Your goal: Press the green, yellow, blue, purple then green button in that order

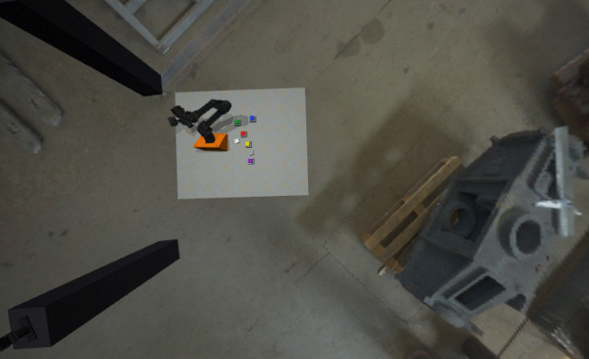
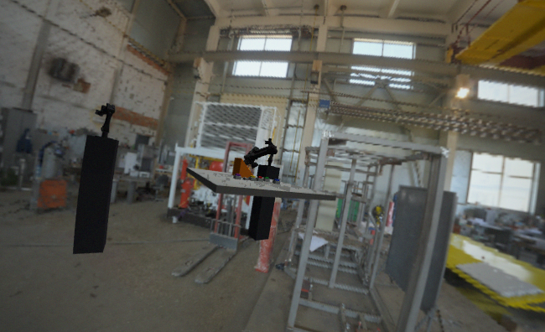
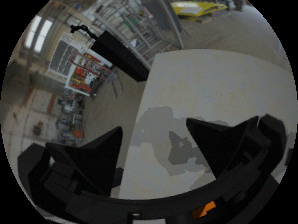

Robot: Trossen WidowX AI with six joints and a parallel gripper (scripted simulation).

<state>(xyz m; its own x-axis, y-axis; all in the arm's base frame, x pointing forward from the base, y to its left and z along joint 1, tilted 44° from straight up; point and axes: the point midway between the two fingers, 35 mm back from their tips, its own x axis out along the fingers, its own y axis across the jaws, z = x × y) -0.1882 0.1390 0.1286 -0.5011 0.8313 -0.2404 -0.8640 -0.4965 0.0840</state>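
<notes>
Now: gripper tip 400 mm short of the green button, 80 mm above it and 50 mm to the left of it. Round my gripper tip: red button 440 mm ahead, 150 mm to the right, 80 mm below; then blue button 530 mm ahead, 80 mm below, 30 mm to the right; then yellow button 470 mm ahead, 240 mm to the right, 80 mm below.
</notes>
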